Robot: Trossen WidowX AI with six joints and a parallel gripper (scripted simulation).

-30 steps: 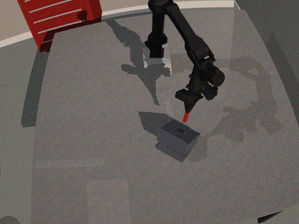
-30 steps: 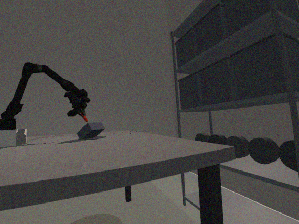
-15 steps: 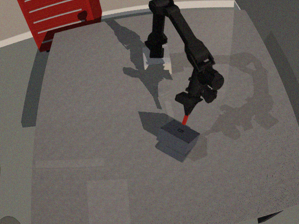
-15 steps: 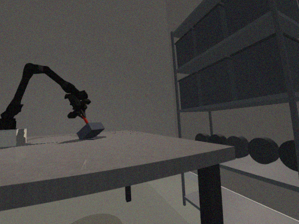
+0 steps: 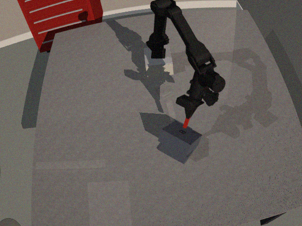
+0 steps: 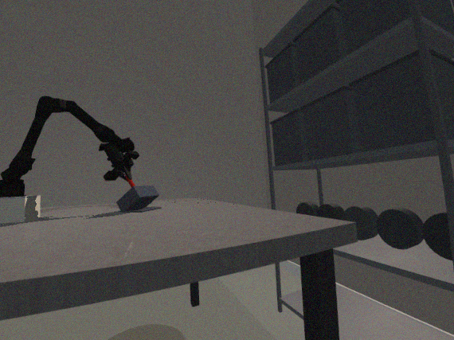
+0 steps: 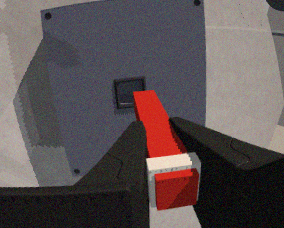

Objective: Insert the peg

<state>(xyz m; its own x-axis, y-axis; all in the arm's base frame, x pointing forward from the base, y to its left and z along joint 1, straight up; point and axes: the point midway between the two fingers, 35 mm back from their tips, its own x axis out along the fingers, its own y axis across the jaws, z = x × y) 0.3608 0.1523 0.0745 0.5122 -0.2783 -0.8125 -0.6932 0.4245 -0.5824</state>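
My gripper tip is now 40 mm short of the sloped panel, 30 mm to the left of it and 80 mm above it. Round my gripper tip: red square peg (10 mm behind, 10 mm above).
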